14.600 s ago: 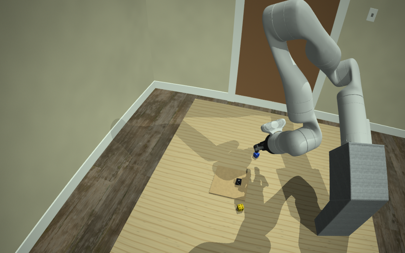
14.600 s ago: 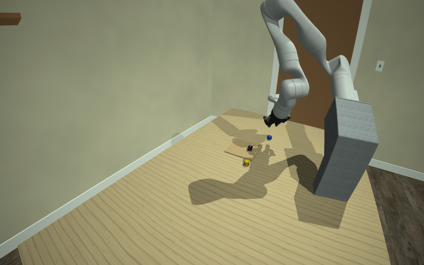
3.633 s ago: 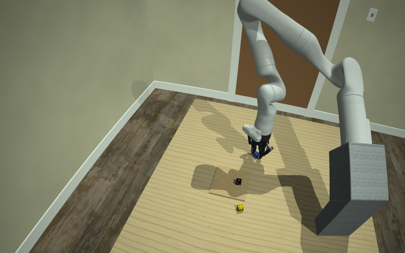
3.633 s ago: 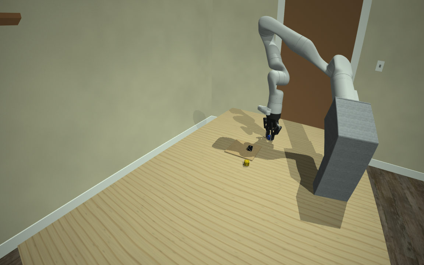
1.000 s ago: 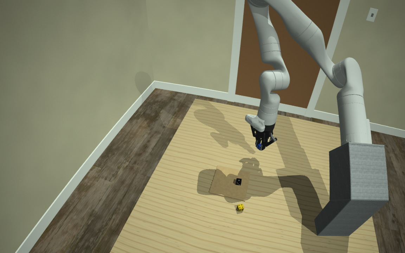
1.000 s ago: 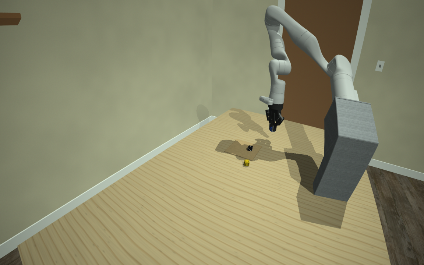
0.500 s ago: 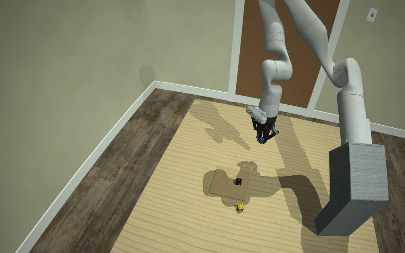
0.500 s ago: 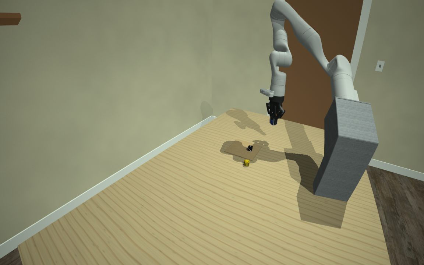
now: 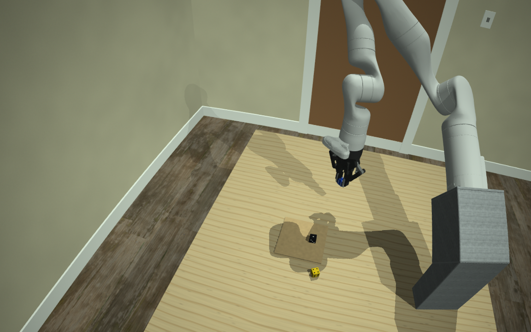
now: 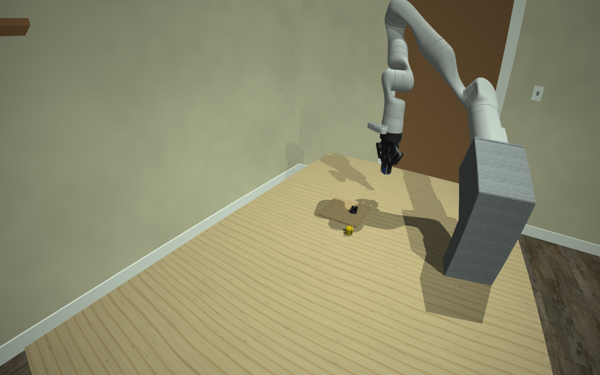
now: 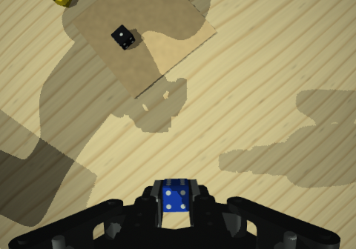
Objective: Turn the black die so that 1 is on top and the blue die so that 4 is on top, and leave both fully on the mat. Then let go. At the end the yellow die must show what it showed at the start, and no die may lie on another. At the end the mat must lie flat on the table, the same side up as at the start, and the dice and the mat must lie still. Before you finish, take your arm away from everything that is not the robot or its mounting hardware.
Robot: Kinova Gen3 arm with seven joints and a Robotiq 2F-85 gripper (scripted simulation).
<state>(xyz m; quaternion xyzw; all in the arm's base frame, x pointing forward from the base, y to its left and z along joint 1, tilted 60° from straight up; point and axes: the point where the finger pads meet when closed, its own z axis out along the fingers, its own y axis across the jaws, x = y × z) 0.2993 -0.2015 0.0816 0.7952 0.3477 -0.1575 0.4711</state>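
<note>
Now: hand 160 mm to the right of the tan mat, 120 mm above it and 100 mm short of it. Round my hand: yellow die: 270 mm to the left, 110 mm below, 60 mm ahead; then black die: 160 mm to the left, 110 mm below, 70 mm ahead; then blue die: 10 mm below.
</note>
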